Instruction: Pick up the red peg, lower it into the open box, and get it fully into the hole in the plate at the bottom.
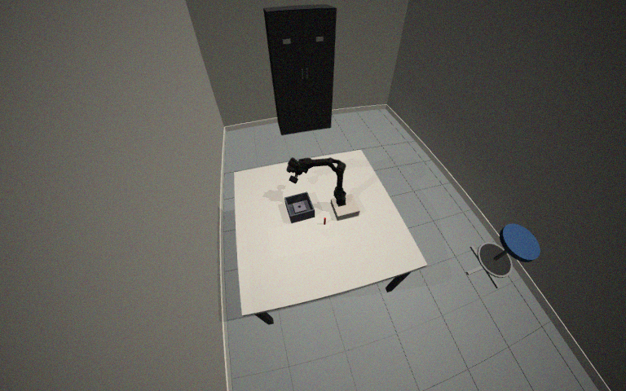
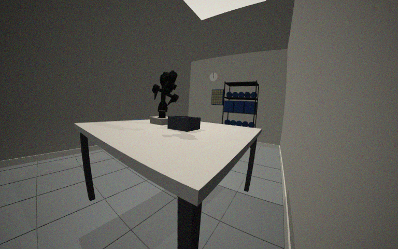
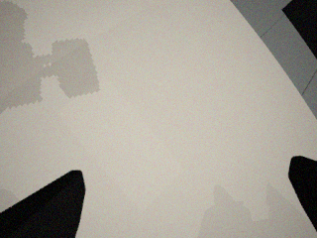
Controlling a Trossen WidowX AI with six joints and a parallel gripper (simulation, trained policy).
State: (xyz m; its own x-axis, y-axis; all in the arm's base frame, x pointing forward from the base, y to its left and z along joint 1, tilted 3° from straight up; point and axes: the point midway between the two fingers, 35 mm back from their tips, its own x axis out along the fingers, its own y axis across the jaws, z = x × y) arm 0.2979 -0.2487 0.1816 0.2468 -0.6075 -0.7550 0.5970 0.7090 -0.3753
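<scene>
Now: the red peg 150 mm behind my gripper tip, 400 mm to the left of it and 160 mm below it. From my gripper tip the other things lie so: plate: 10 mm ahead, 230 mm to the left, 150 mm below; dark box: 10 mm ahead, 230 mm to the left, 170 mm below.
</scene>
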